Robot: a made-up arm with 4 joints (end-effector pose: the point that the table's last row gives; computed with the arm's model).
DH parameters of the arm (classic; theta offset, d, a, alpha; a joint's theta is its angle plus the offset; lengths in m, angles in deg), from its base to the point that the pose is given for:
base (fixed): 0 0.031 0 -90
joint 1: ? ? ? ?
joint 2: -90 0.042 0.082 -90
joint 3: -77.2 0 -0.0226 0
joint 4: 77.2 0.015 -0.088 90
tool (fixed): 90 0.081 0 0
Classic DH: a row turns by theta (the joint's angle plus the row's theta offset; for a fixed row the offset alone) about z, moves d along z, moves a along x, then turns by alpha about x.
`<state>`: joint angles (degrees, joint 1 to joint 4).
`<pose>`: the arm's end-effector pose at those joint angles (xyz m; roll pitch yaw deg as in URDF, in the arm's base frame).
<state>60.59 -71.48 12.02 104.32</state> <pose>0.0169 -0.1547 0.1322 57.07 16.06 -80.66</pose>
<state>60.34 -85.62 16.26 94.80</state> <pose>0.0226 -0.1106 0.1435 50.79 3.81 -87.83</pose>
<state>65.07 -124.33 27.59 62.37</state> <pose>0.0851 -0.0108 0.1157 29.33 -30.76 -106.06</pose>
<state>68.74 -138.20 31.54 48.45</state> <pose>0.1150 0.0054 0.0846 20.26 -44.01 -112.07</pose>
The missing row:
joint 1: 0 -0.082 0.09 90
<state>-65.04 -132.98 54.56 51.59</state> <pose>-0.1032 0.0184 0.0351 163.68 38.18 -111.47</pose>
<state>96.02 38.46 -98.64 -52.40</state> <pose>-0.0927 -0.1841 -0.1505 -51.42 51.14 97.52</pose>
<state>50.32 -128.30 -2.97 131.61</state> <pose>-0.0177 0.0279 0.1117 85.23 -28.49 -116.76</pose>
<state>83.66 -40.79 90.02 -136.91</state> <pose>0.0534 -0.0469 -0.1040 -127.24 48.81 -82.71</pose>
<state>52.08 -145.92 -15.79 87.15</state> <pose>0.1038 0.0188 0.1072 35.63 -40.80 -132.25</pose>
